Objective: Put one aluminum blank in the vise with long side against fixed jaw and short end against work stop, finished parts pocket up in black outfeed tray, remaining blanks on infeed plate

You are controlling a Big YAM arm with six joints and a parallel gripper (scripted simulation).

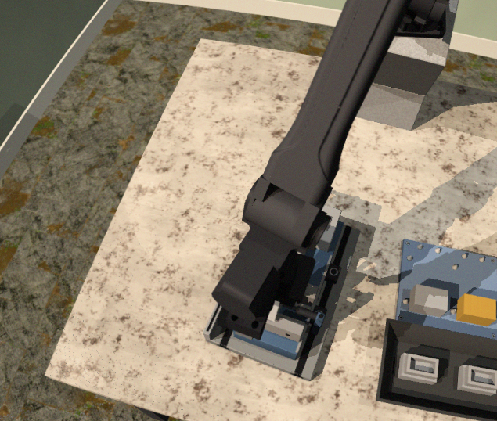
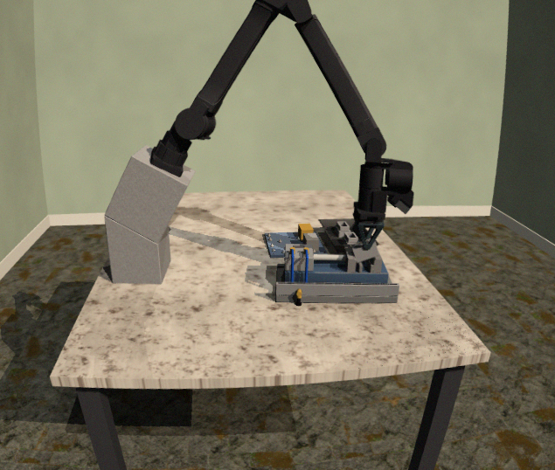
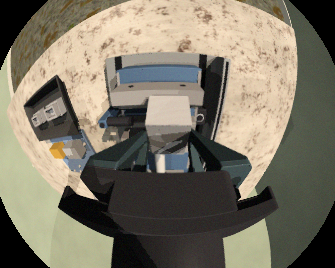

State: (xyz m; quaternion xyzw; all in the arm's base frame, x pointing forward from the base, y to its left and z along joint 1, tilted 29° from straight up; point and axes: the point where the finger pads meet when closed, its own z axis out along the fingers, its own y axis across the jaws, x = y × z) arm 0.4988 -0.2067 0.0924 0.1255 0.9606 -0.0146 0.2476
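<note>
My hand is 30 mm short of the fixed jaw, 10 mm to the right of it and 50 mm above it. Round my hand: hosed end block: 160 mm behind, 60 mm to the left, 50 mm below; infeed plate: 80 mm behind, 330 mm to the left, 120 mm below; dark rail: 90 mm behind, 60 mm to the right, 90 mm below.
</note>
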